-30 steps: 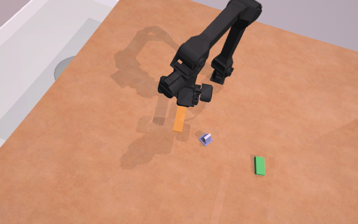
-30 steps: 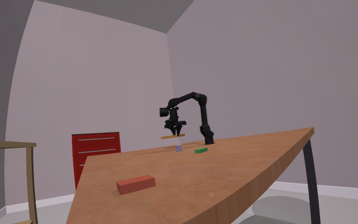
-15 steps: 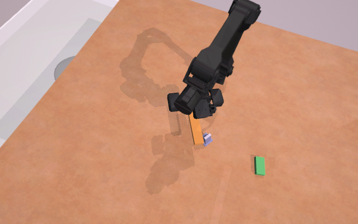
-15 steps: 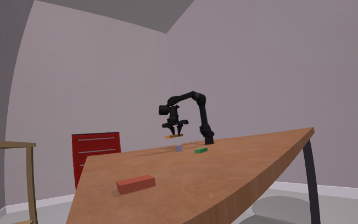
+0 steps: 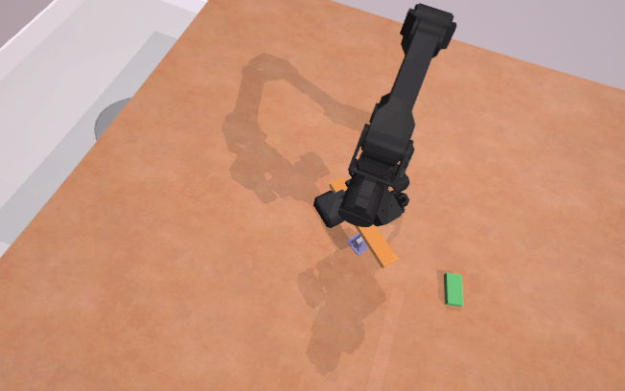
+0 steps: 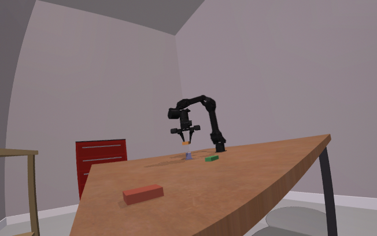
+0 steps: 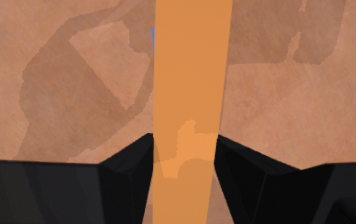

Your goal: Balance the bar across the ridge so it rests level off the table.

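Now: gripper tip 6 cm above the white ridge, 4 cm to the right of it and 3 cm short of it. Round my gripper tip: green block 26 cm to the left, 9 cm below, 5 cm ahead; orange bar 2 cm to the left, 2 cm ahead; red block 50 cm to the left, 45 cm ahead, 9 cm below.
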